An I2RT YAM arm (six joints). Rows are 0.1 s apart.
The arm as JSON. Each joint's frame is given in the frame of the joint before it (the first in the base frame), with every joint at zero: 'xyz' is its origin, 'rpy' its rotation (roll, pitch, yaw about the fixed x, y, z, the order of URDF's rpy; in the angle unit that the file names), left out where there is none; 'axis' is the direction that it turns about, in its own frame. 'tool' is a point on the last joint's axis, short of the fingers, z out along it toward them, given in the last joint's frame.
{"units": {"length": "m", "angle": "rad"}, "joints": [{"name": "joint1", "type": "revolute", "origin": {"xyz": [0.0, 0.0, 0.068]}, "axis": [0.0, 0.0, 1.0]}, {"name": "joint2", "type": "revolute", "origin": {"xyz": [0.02, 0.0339, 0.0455]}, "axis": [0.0, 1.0, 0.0]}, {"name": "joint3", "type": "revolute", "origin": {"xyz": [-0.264, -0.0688, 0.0]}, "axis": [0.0, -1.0, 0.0]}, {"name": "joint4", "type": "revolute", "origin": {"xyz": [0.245, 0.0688, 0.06]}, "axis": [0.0, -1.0, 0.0]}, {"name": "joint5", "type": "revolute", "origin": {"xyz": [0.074, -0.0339, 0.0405]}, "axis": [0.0, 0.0, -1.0]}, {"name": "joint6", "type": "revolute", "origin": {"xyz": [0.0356, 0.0, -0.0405]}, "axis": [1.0, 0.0, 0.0]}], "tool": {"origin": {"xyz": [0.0, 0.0, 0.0], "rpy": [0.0, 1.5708, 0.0]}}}
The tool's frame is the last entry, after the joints.
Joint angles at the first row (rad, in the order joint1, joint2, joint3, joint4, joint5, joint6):
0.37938 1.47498 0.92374 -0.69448 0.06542 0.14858
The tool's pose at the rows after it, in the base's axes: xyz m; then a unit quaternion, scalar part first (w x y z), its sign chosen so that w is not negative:
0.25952 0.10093 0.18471 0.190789 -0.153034 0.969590 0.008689
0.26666 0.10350 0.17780 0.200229 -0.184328 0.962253 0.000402
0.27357 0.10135 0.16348 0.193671 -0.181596 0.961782 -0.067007
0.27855 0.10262 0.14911 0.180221 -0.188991 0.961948 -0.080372
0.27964 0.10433 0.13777 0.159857 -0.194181 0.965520 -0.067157
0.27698 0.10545 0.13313 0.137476 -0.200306 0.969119 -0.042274
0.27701 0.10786 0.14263 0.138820 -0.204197 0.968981 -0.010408
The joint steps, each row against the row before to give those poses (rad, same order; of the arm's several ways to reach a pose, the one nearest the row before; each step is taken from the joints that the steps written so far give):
-0.00001 0.02937 -0.02632 0.10950 0.00076 -0.09499
0.00000 0.03434 -0.00037 0.05263 0.00725 -0.06752
0.00000 0.05912 0.00001 0.02440 0.12932 -0.01717
0.00000 0.05646 -0.00004 0.02674 0.01908 -0.01488
0.00000 0.04044 0.00003 0.00341 -0.03395 0.00039
0.00000 0.01333 0.00035 -0.02403 -0.05761 0.00038
0.00000 -0.02211 0.01794 -0.02707 -0.06294 0.00000

